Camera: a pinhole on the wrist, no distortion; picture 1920 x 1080 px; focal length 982.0 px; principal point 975.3 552.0 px. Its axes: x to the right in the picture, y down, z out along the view. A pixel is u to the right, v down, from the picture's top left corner.
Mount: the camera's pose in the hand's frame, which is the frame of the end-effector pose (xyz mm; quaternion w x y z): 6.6 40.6 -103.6 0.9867 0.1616 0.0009 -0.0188
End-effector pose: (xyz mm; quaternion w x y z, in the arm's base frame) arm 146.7 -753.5 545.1 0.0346 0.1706 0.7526 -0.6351
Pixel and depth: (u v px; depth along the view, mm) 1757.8 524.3 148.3
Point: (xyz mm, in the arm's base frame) 20.1 -762.7 519.3
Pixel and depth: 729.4 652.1 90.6
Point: 170.6 -739.9 532.1
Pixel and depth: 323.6 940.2 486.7
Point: 393.4 -1216.9 473.2
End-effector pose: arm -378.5 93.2 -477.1 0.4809 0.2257 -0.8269 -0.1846
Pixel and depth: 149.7 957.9 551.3
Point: -636.5 466.0 -979.2
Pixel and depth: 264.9 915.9 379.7
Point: -542.2 317.7 -774.7
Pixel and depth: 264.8 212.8 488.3
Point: -443.4 98.5 -1011.2
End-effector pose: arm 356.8 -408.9 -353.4 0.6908 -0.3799 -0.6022 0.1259
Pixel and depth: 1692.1 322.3 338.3
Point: 198.3 -283.7 -70.4
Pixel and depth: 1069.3 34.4 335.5
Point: 151.3 -490.4 -174.0
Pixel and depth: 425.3 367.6 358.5
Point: 71.1 -541.7 -414.3
